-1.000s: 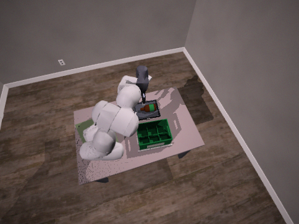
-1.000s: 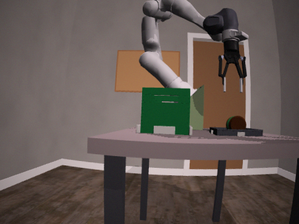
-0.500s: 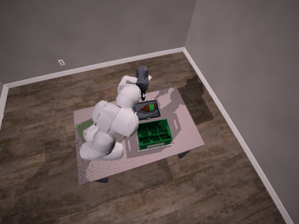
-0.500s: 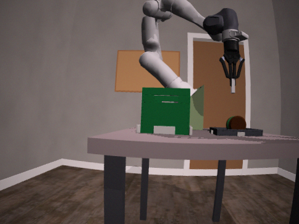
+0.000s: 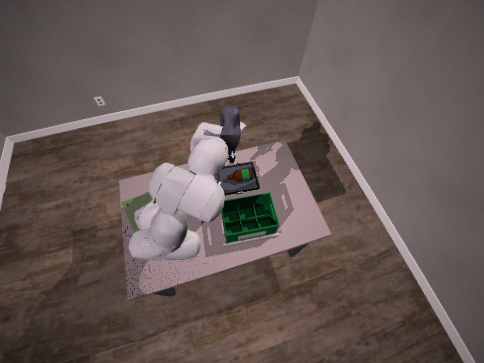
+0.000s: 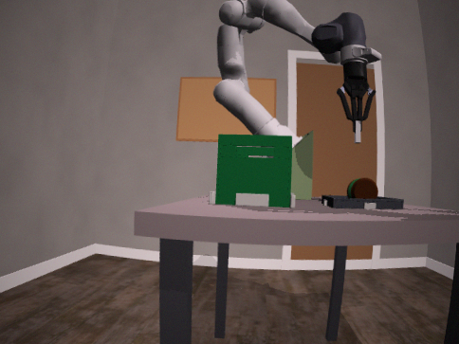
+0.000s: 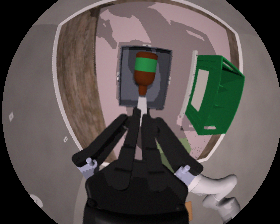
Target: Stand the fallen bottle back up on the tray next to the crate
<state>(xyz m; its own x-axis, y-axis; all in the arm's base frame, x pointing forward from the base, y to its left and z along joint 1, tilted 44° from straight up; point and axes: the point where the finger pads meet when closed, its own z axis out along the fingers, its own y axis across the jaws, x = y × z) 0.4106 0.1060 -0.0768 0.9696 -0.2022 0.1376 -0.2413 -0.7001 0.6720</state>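
My hand is 5 cm short of the bottle, 1 cm to the left of it and 18 cm above it. Also, from my hand: tray 3 cm ahead, 1 cm to the right, 21 cm below; then green crate 3 cm behind, 30 cm to the right, 14 cm below.
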